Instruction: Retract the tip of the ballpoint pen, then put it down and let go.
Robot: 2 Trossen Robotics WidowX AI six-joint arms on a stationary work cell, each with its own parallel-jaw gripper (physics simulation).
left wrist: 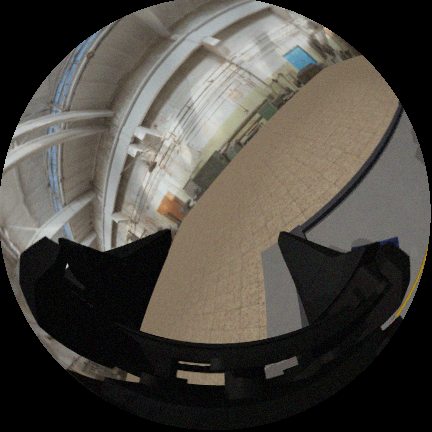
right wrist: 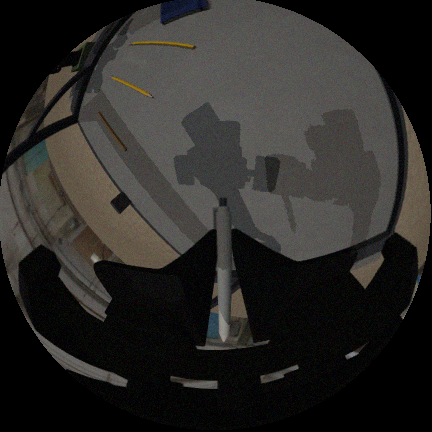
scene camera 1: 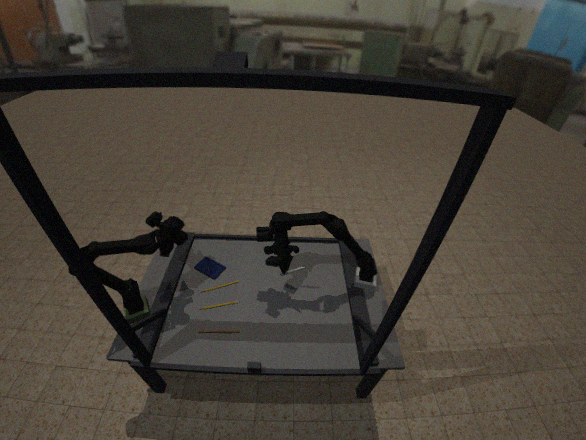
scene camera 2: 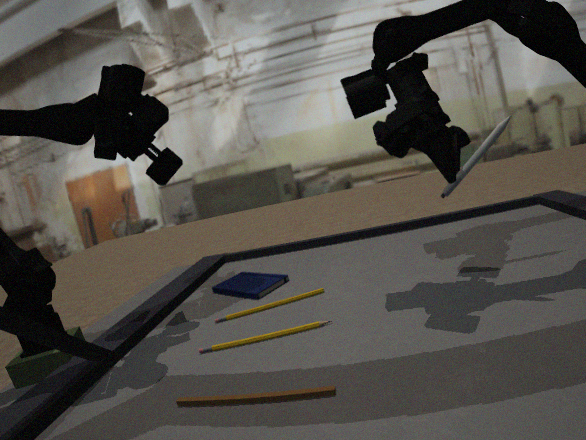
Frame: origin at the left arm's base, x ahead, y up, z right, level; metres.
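Seen in the pictures: left gripper, fingertip midpoint: (left wrist: 226,236) (scene camera 2: 150,149); right gripper, fingertip midpoint: (right wrist: 223,234) (scene camera 1: 285,273) (scene camera 2: 454,183); left arm's base, link origin: (scene camera 1: 135,307); right arm's base, link origin: (scene camera 1: 366,276).
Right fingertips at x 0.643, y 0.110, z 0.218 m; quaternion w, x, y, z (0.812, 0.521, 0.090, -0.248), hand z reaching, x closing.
Note:
Offsets run from my right fingertips to a thing's top centre.
The grey ballpoint pen (scene camera 1: 296,270) (scene camera 2: 481,152) (right wrist: 224,252) is held above the table, slanting in scene camera 2 with its pointed end up and its dark button end down. Whether the writing tip is out is too small to tell. My right gripper (scene camera 1: 284,271) (scene camera 2: 455,180) (right wrist: 223,234) is shut on the pen, fingers on both sides of its barrel; the button end sticks out past the fingertips. My left gripper (left wrist: 226,236) is open and empty, raised near the table's left edge, well apart from the pen.
A blue notebook @[dx -0.263, dy -0.138, dz -0.315 m] (scene camera 1: 210,268) (scene camera 2: 251,285) (right wrist: 183,10) lies at the table's back left. Two yellow pencils @[dx -0.260, dy -0.143, dz -0.179 m] (scene camera 1: 220,287) @[dx -0.297, dy -0.141, dz -0.078 m] (scene camera 2: 270,336) and a brown stick @[dx -0.348, dy -0.143, dz +0.043 m] (scene camera 1: 219,331) (scene camera 2: 256,396) lie in front of it. A dark frame post (scene camera 1: 440,215) stands at the right.

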